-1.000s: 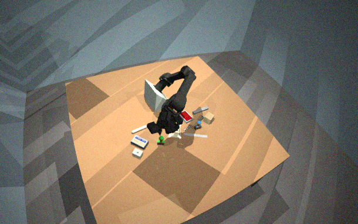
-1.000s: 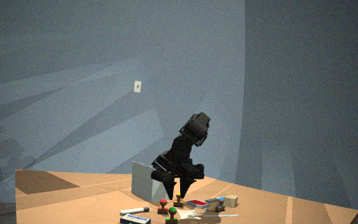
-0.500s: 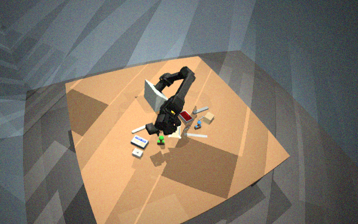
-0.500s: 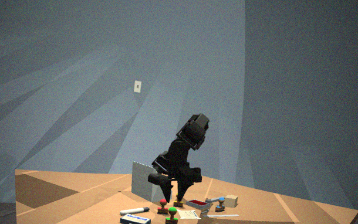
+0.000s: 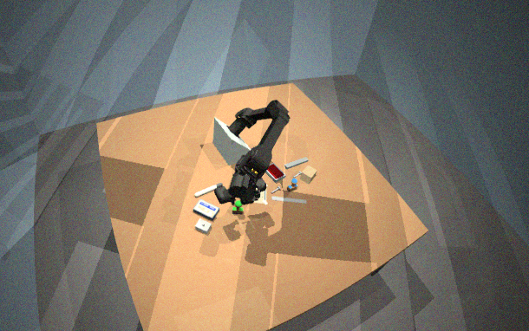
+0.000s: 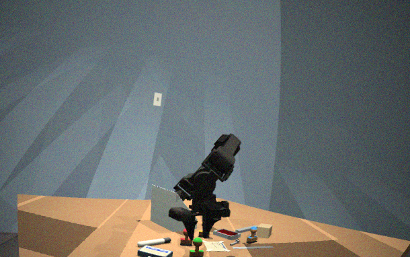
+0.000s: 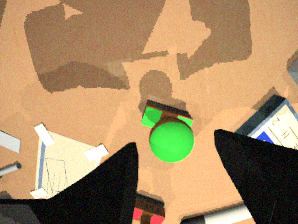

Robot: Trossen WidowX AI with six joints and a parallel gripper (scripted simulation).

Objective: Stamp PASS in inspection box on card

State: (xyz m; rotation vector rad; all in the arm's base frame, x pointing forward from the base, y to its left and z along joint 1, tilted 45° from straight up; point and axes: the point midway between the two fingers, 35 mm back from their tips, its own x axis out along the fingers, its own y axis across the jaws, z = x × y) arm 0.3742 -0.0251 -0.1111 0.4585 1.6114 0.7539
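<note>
Now: the green-knobbed stamp 40 mm below my gripper tip. Round my gripper tip: white card: 70 mm behind, 120 mm to the left, 70 mm below; then red-knobbed stamp: 110 mm behind, 30 mm to the left, 50 mm below; then blue-labelled box: 40 mm behind, 120 mm to the right, 50 mm below.
</note>
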